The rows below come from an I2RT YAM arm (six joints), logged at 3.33 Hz.
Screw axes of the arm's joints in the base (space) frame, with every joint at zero. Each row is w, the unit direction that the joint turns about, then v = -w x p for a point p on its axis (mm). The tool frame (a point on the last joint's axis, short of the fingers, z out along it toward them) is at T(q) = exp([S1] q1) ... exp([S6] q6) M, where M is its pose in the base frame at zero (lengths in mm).
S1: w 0 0 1 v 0 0 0
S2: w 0 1 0 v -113.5 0 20
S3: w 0 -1 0 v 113.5 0 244
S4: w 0 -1 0 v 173.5 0 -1
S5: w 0 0 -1 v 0 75 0
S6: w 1 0 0 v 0 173.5 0
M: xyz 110.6 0 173.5 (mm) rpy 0 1.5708 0 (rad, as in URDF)
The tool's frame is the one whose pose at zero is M.
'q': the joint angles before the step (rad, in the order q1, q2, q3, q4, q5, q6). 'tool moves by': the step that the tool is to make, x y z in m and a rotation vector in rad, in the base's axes. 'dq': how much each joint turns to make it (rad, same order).
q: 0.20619, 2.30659, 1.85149, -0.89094, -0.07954, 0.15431
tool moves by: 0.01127, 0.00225, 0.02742, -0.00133, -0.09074, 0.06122
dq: 0.00001, -0.00686, 0.08889, -0.01220, 0.00305, -0.06446
